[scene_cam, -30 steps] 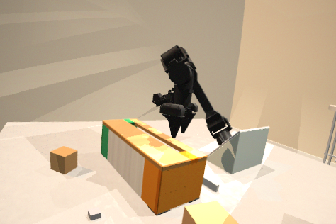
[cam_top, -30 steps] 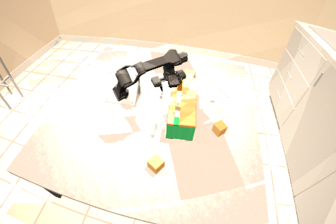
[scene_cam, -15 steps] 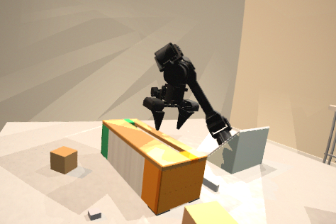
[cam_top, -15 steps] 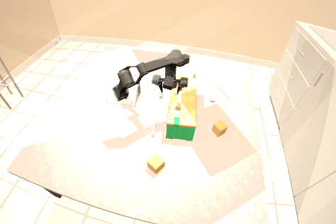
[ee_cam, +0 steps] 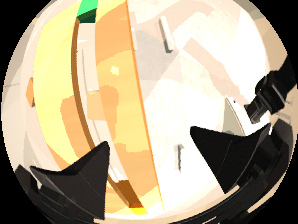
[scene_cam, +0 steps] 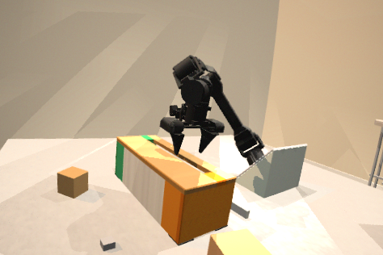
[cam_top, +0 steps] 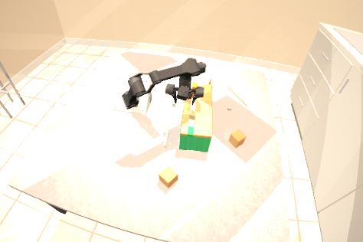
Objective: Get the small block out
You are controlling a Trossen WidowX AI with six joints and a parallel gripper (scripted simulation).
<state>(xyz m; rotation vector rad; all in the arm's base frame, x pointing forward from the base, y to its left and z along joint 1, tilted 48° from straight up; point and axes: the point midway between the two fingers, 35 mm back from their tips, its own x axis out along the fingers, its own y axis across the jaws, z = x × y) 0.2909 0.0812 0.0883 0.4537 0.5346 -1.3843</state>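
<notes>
Now: gripper tip 6 cm above the box and 3 cm short of it. Round my gripper tip: thin stick (30 cm to the left, 30 cm ahead, 12 cm below); tan block (5 cm ahead, 4 cm below, 3 cm to the right); grey piece (25 cm ahead, 16 cm to the left, 12 cm below).
</notes>
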